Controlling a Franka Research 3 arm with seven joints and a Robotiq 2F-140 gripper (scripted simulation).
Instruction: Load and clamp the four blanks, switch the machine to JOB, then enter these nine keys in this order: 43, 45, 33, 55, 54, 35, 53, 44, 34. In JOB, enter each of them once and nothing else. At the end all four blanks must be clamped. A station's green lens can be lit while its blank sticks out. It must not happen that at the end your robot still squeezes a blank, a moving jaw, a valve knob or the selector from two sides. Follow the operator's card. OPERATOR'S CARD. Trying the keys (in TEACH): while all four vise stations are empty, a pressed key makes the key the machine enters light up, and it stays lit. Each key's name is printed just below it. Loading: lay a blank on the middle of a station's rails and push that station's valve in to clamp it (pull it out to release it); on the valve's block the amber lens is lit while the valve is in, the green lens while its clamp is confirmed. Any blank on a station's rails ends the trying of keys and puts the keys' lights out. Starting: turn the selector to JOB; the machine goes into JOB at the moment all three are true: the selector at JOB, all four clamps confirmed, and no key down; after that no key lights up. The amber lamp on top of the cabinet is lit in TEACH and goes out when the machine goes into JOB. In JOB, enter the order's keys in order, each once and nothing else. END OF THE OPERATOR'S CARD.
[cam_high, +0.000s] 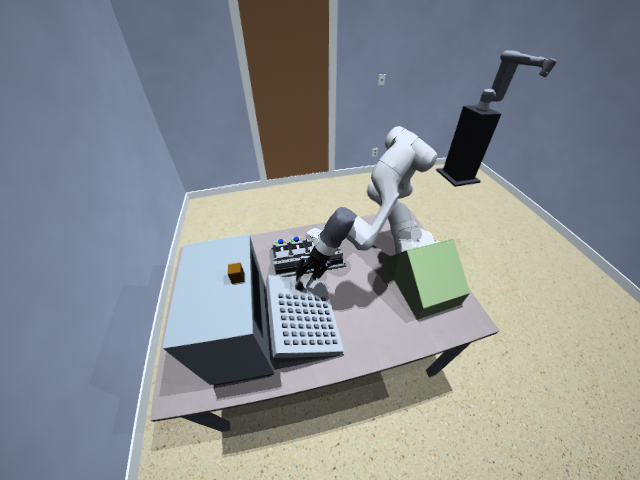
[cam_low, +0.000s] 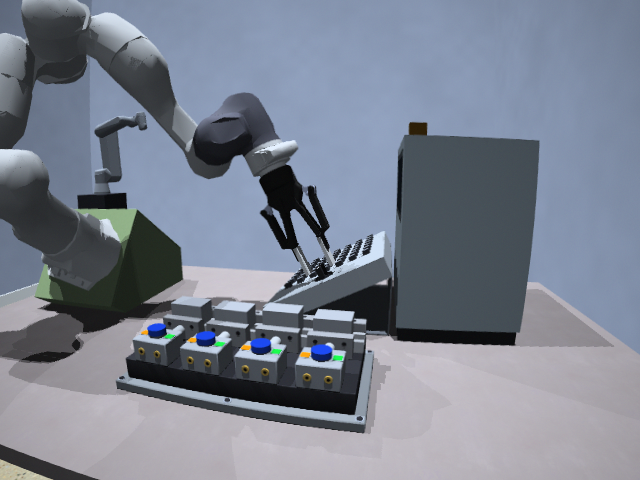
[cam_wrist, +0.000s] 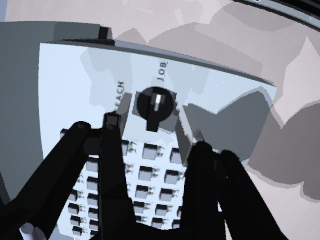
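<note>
Now: the selector knob 10 mm ahead of my hand, 10 mm to the right of it and 30 mm below it. Round my hand: keypad (50 mm ahead, 110 mm to the left, 80 mm below); then key (10 mm behind, 130 mm to the left, 60 mm below).
</note>
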